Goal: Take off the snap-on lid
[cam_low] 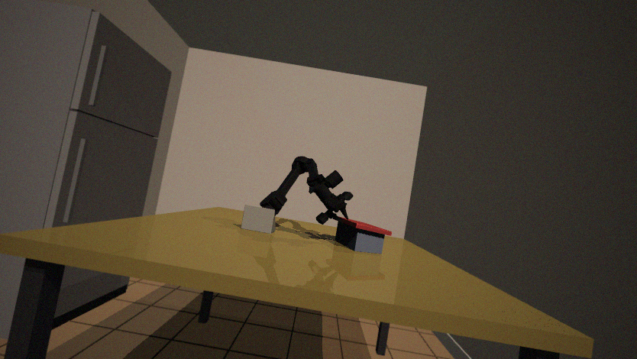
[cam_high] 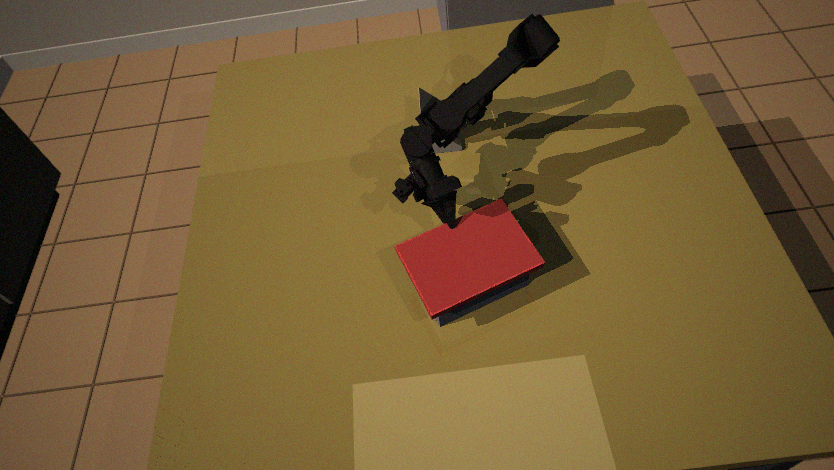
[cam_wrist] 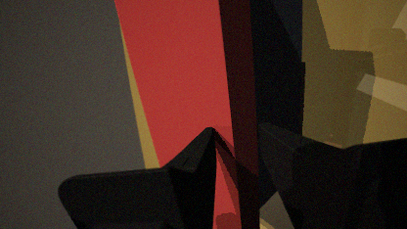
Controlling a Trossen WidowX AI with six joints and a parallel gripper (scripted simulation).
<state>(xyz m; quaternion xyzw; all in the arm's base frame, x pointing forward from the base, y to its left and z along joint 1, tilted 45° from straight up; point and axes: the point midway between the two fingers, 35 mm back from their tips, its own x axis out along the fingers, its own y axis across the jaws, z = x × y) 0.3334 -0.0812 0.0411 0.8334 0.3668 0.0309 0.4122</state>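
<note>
Right now my gripper tip is 7 cm short of the red lid and 3 cm to the right of it. From my gripper tip the other things lie so: blue-grey storage box: 7 cm ahead, 3 cm to the left, 5 cm below.
</note>
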